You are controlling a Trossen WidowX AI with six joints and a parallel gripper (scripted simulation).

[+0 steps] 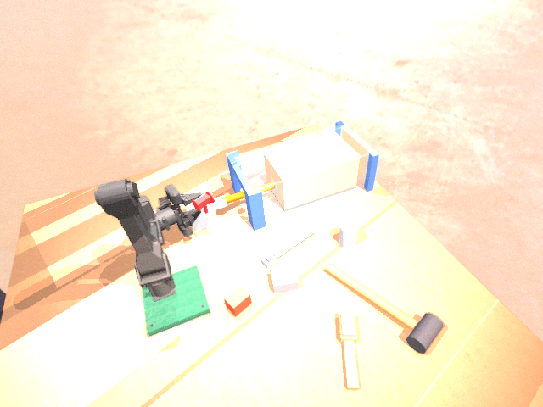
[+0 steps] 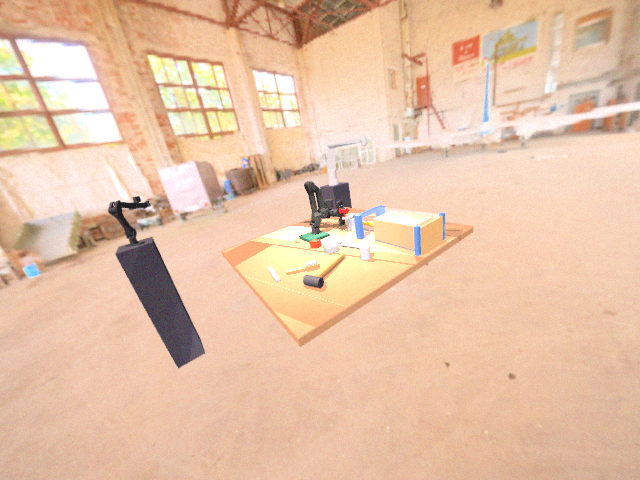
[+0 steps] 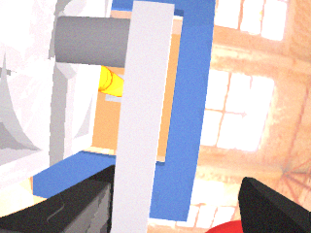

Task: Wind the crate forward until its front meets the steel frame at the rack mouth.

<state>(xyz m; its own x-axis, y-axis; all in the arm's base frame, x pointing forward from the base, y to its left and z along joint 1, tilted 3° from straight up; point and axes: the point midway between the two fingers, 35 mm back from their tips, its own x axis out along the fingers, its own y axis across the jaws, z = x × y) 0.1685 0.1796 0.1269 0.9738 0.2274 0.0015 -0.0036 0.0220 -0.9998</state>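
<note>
My gripper tip is now 10 mm past the white crank handle, 10 mm to the left of it and 10 mm above it. The rest, counted from my gripper tip: blue steel frame 150 mm ahead, 40 mm to the left, 30 mm below; hand winch 30 mm behind, 40 mm to the left, 100 mm below; red grip 50 mm to the right, 20 mm above.
</note>
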